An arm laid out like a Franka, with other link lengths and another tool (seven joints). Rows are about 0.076 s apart.
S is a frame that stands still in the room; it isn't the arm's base.
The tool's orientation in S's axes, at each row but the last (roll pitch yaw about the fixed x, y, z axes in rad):
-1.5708 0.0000 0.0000
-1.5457 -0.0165 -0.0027
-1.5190 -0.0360 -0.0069
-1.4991 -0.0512 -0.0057
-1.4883 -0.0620 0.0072
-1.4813 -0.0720 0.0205
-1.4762 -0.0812 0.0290
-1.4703 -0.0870 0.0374
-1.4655 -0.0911 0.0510
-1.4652 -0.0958 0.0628
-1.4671 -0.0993 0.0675
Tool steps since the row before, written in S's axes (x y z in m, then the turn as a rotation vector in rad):
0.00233 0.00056 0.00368 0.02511 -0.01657 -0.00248
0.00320 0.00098 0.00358 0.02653 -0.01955 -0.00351
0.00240 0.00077 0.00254 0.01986 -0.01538 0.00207
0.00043 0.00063 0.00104 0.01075 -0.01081 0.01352
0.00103 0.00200 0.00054 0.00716 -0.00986 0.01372
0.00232 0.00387 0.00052 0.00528 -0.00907 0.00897
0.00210 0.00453 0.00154 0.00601 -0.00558 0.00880
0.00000 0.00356 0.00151 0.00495 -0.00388 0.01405
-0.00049 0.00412 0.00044 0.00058 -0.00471 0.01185
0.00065 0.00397 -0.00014 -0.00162 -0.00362 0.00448
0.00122 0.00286 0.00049 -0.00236 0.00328 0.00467
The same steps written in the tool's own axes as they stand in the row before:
0.00233 -0.00368 0.00056 0.02511 0.00248 -0.01657
0.00326 -0.00350 0.00108 0.02652 0.00346 -0.01957
0.00248 -0.00241 0.00091 0.02003 -0.00214 -0.01515
0.00048 -0.00097 0.00070 0.01149 -0.01369 -0.00979
0.00108 -0.00031 0.00202 0.00793 -0.01403 -0.00879
0.00243 0.00000 0.00384 0.00573 -0.00937 -0.00837
0.00235 -0.00093 0.00458 0.00654 -0.00880 -0.00494
0.00026 -0.00113 0.00369 0.00600 -0.01392 -0.00268
-0.00024 -0.00003 0.00417 0.00142 -0.01220 -0.00347
0.00088 0.00064 0.00388 -0.00141 -0.00498 -0.00300
0.00145 -0.00006 0.00279 -0.00166 -0.00448 0.00392

